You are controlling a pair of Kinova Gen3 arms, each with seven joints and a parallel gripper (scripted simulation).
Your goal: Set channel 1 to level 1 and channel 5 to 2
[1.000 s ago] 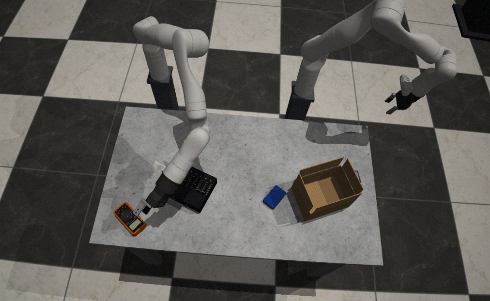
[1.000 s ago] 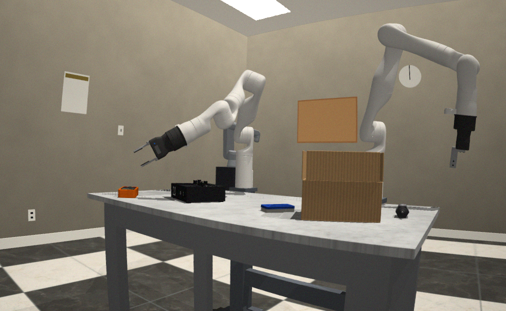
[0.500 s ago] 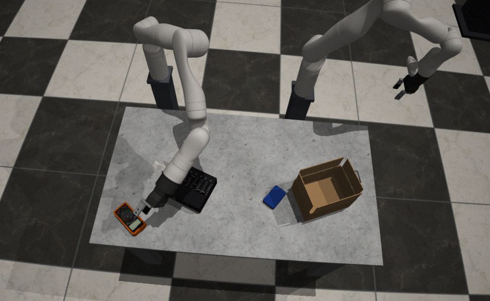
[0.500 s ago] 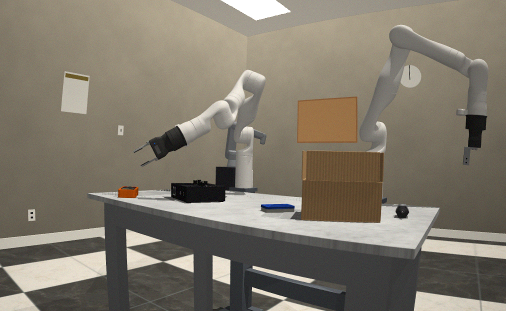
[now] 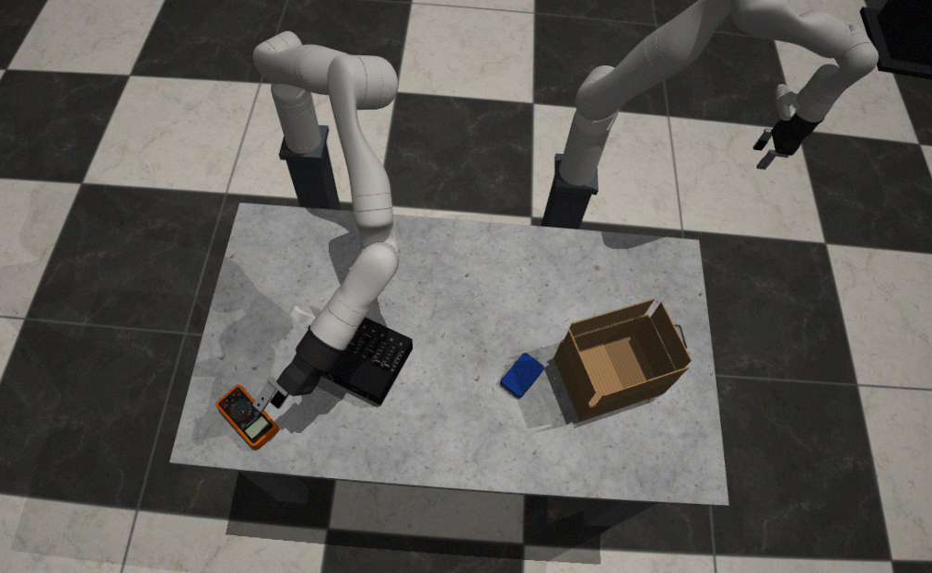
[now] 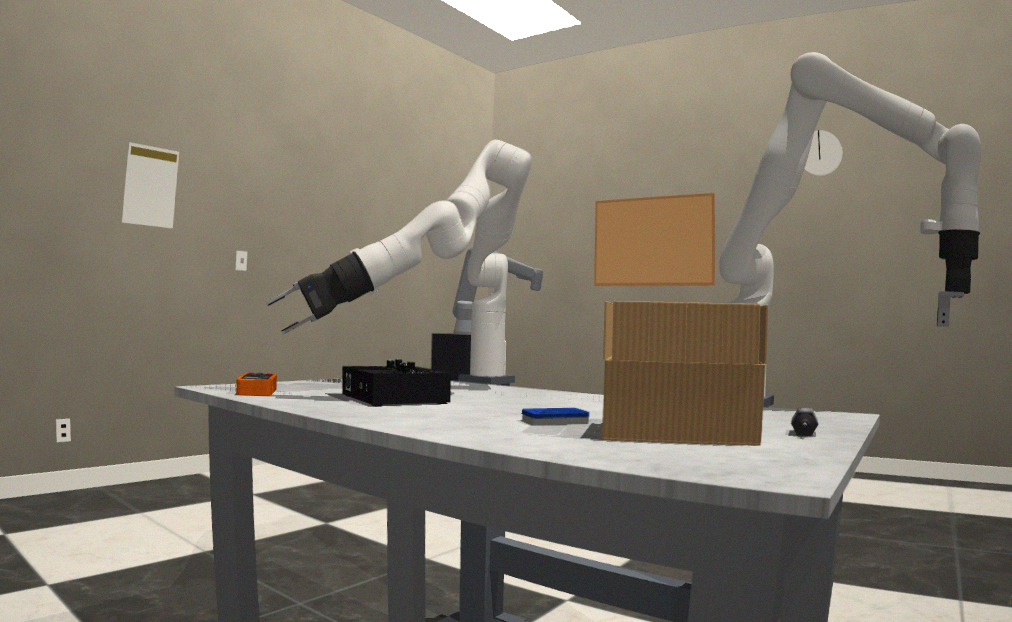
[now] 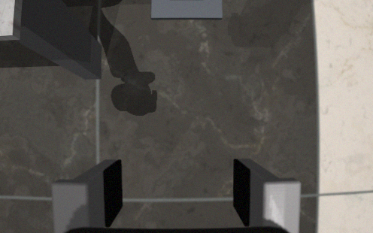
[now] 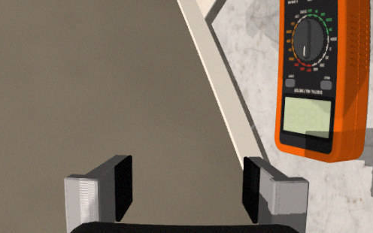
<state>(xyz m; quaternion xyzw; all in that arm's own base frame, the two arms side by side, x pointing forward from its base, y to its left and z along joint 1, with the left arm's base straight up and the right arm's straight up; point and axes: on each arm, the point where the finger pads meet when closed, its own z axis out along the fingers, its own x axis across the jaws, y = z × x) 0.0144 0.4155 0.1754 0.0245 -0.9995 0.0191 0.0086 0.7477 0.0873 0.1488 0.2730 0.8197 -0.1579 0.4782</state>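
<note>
The channel 5 fader lies 16 cm behind my right hand, 11 cm to the left of it and 8 cm below it. The rest, counted from my right hand: channel 3 fader 15 cm behind, 16 cm to the left, 8 cm below; then channel 2 fader 13 cm behind, 17 cm to the left, 8 cm below; then channel 6 fader 18 cm behind, 10 cm to the left, 8 cm below.
</note>
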